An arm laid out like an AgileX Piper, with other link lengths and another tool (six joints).
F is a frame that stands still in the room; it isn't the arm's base.
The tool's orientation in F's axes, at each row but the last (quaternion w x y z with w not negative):
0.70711 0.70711 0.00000 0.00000
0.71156 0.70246 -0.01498 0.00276
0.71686 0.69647 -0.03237 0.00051
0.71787 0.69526 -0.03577 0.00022
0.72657 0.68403 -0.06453 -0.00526
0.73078 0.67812 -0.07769 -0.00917
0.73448 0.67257 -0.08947 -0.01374
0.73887 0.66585 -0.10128 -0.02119
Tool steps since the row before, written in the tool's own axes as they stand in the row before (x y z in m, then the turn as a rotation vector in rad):
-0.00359 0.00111 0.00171 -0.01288 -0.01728 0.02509
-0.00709 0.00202 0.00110 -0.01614 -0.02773 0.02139
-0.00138 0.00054 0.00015 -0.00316 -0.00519 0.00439
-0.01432 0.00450 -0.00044 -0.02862 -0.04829 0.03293
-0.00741 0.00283 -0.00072 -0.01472 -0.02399 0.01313
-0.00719 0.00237 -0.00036 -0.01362 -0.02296 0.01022
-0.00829 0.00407 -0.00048 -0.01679 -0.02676 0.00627
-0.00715 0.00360 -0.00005 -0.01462 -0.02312 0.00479
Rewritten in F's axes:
-0.00359 -0.00171 0.00111 -0.01288 -0.02509 -0.01728
-0.00716 -0.00095 0.00185 -0.01581 -0.02147 -0.02786
-0.00141 -0.00007 0.00048 -0.00312 -0.00440 -0.00521
-0.01449 0.00130 0.00374 -0.02781 -0.03306 -0.04867
-0.00750 0.00161 0.00213 -0.01399 -0.01317 -0.02440
-0.00727 0.00140 0.00160 -0.01263 -0.01034 -0.02347
-0.00849 0.00202 0.00306 -0.01477 -0.00636 -0.02790
-0.00736 0.00164 0.00268 -0.01276 -0.00486 -0.02418

